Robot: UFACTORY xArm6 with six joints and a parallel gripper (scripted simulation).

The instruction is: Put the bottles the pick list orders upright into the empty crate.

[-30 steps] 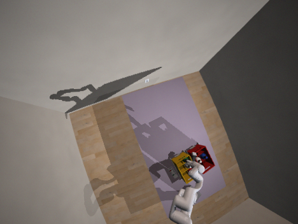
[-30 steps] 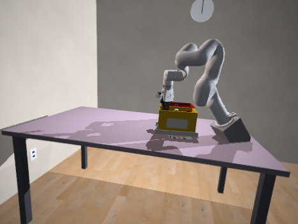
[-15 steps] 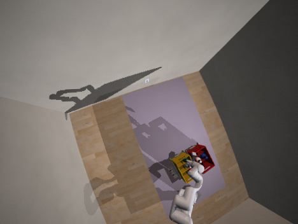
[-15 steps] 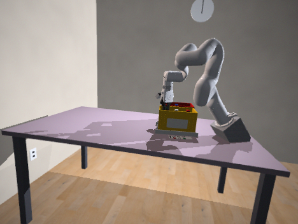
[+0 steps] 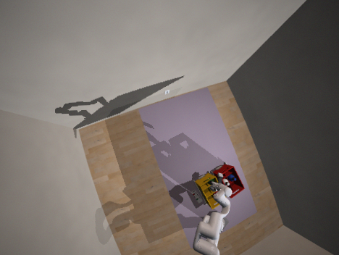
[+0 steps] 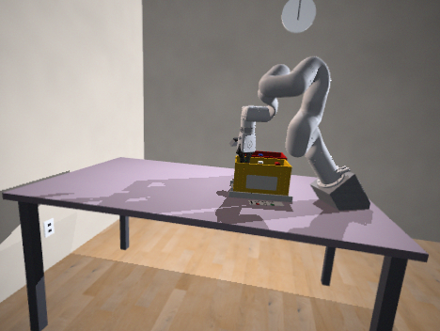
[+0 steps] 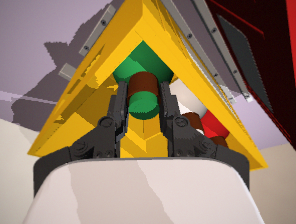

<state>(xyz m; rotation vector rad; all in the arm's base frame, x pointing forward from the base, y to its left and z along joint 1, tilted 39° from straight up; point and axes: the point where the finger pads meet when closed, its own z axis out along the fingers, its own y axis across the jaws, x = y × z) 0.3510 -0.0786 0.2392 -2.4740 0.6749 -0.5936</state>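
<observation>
Right now the green-label bottle is 70 mm below my hand. Round my hand: red crate 210 mm to the right, 80 mm below, 30 mm behind; white bottle 80 mm behind, 70 mm below, 30 mm to the right; yellow crate 90 mm behind, 80 mm below, 10 mm to the left.
</observation>
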